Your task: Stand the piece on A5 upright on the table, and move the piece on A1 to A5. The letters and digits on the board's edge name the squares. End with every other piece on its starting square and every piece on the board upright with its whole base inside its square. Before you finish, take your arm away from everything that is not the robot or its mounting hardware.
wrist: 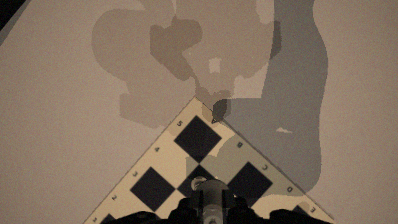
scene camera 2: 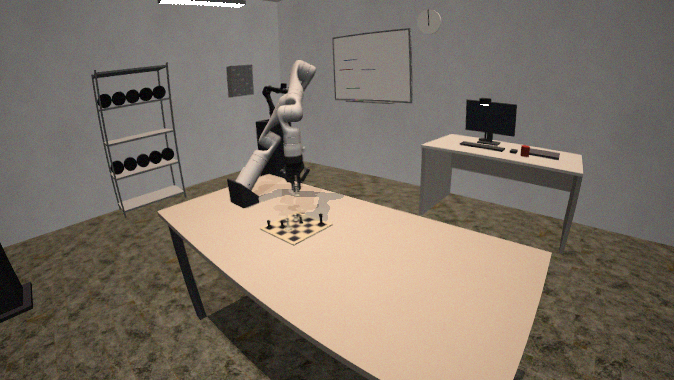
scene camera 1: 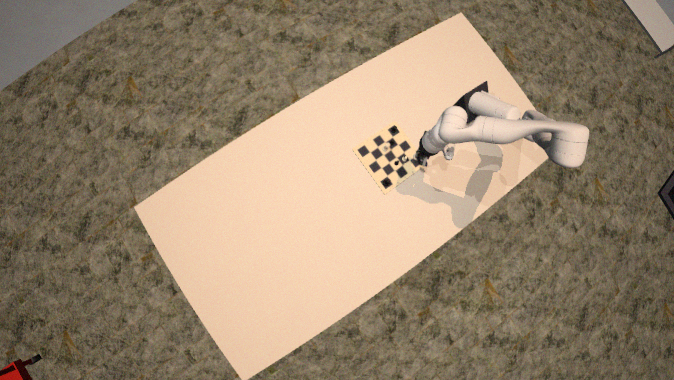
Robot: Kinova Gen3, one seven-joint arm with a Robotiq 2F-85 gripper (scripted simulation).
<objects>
chessboard: wrist; scene camera 2; scene camera 1 380,164
same spot on chessboard: (wrist: 197,143) = (scene camera 2: 296,216)
</objects>
